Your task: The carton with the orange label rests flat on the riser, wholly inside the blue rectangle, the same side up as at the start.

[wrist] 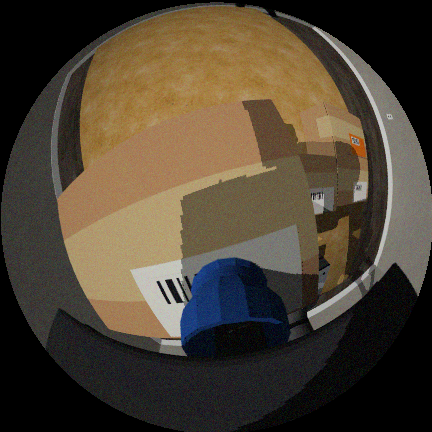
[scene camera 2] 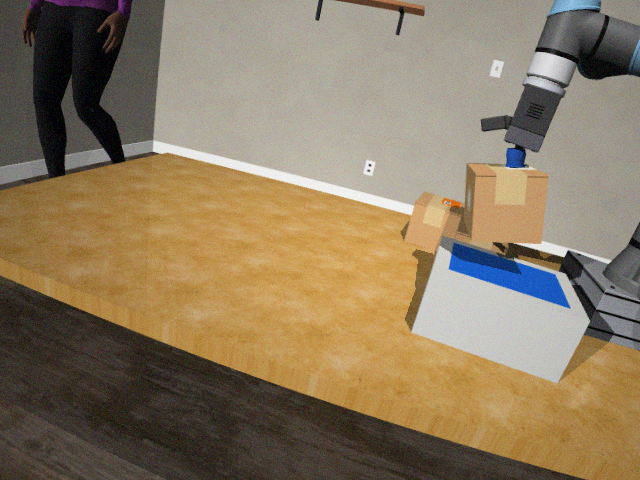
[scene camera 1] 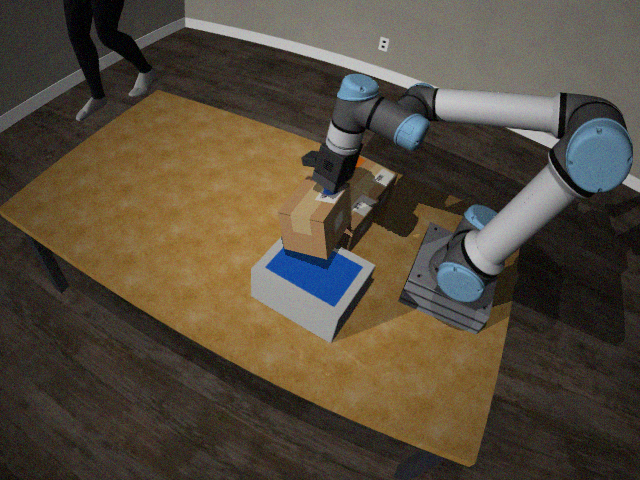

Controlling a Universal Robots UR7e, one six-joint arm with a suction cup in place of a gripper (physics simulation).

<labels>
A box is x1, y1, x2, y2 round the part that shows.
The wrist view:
my suction cup: [180, 257, 289, 355]
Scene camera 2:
grey riser: [411, 235, 589, 382], on the table
</labels>
